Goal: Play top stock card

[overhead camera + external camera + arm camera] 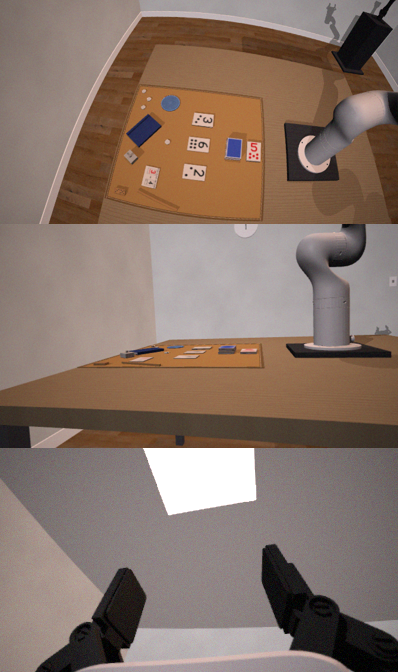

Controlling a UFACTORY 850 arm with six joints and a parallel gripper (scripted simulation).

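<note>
Right now my hand is 330 mm short of the red 5 card, 150 mm to the right of it and 1130 mm above it. From my hand the other things lie so: card cloth (500 mm ahead, 130 mm to the left, 1160 mm below); then blue disc (600 mm ahead, 90 mm to the right, 1150 mm below); then blue book (710 mm ahead, 60 mm to the left, 1140 mm below).
</note>
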